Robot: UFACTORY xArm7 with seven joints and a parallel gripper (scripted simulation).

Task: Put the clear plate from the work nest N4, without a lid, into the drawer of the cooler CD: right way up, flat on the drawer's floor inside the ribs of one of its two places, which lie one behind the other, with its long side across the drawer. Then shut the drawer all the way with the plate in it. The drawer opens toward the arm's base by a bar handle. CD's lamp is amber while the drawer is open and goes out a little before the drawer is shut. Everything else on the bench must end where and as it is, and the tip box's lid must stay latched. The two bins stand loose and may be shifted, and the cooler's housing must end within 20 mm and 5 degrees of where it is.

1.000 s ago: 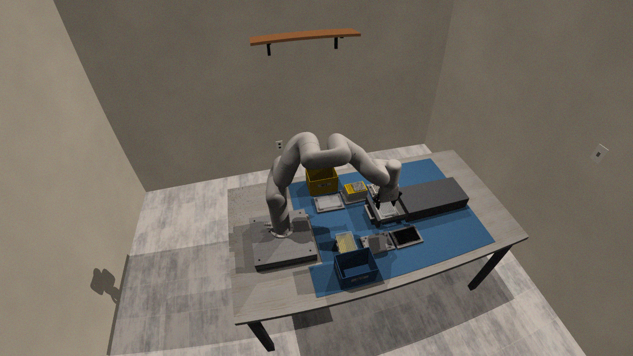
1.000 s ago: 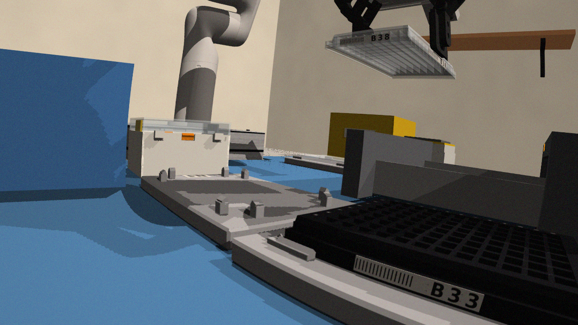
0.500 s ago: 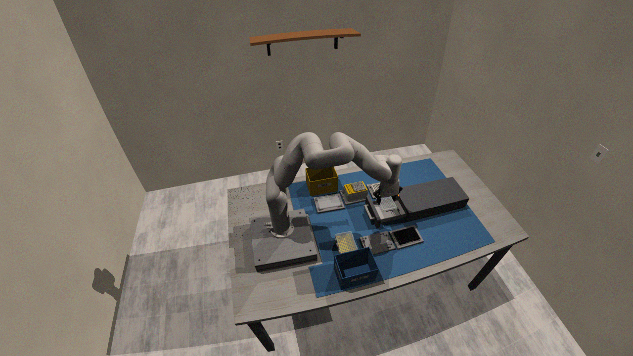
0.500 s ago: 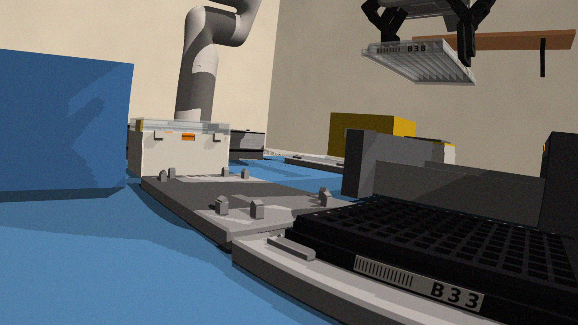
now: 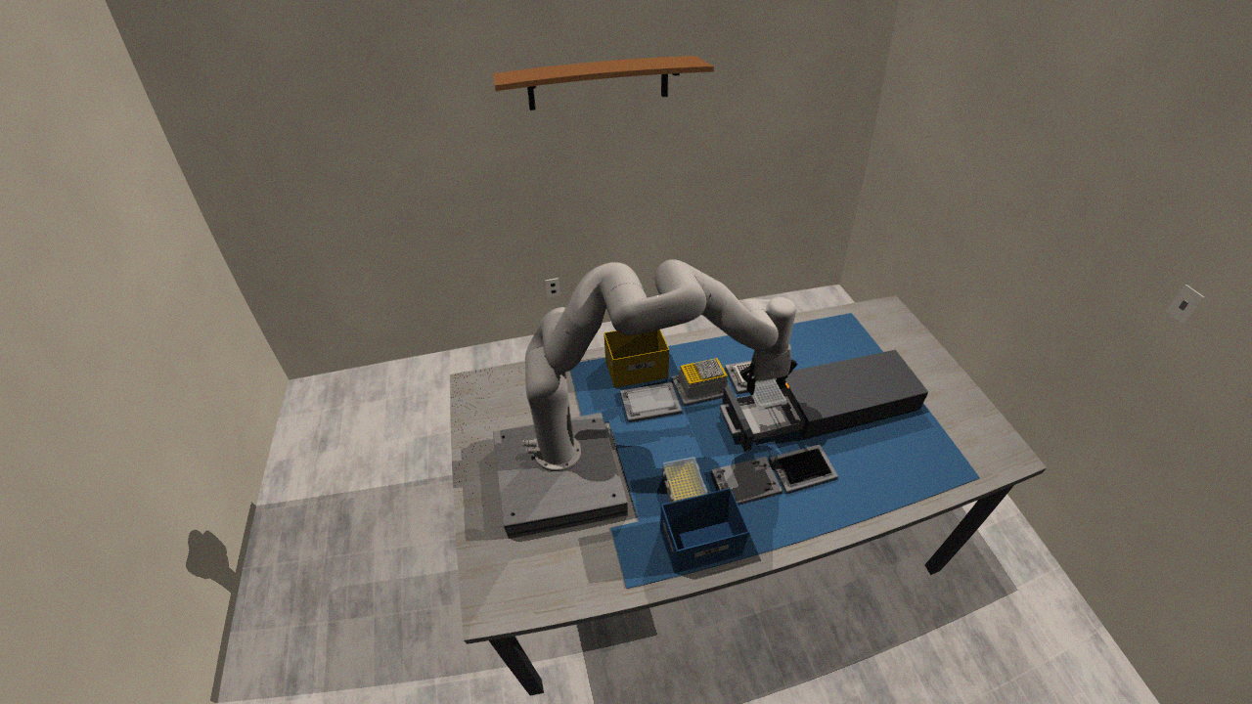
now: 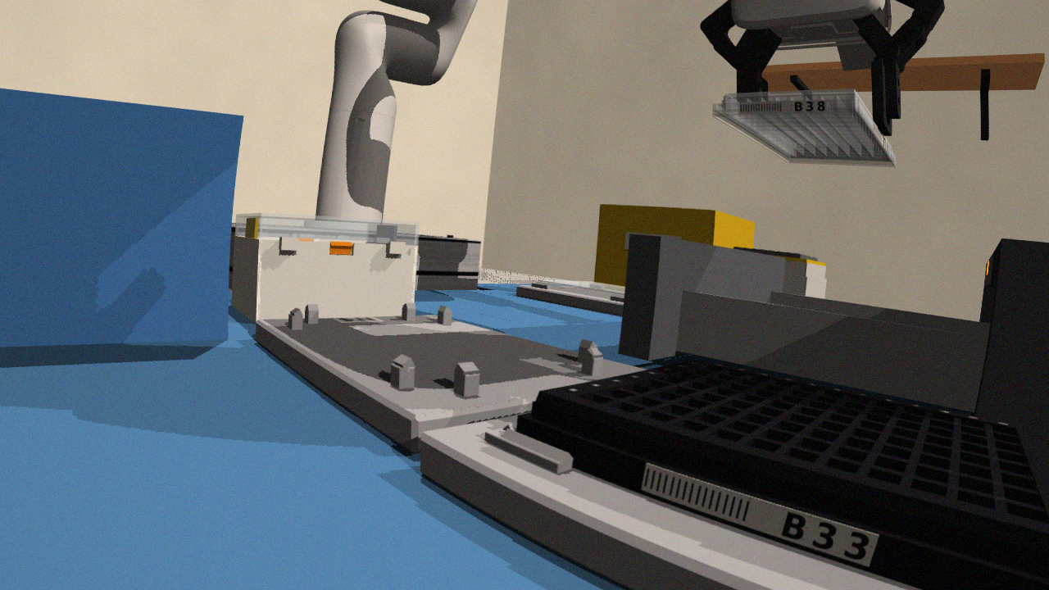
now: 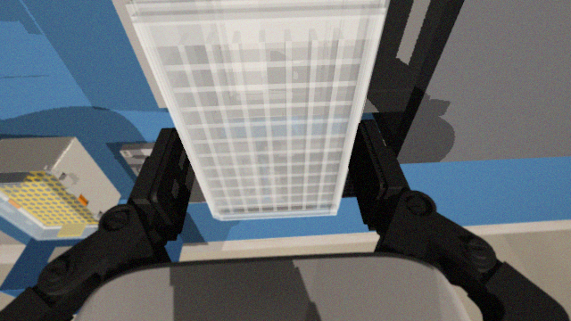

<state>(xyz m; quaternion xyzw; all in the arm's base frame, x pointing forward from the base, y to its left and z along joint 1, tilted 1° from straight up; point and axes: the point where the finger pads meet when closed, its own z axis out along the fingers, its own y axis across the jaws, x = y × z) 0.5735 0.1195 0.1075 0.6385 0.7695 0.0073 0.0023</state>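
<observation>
Right now the grey drawer is 30 mm ahead of my hand, 10 mm to the left of it and 140 mm below it. Also, from my hand: grey work nest: 70 mm behind, 210 mm to the right, 150 mm below; then black plate b33: 100 mm ahead, 180 mm to the right, 140 mm below; then clear plate: 10 mm below.
</observation>
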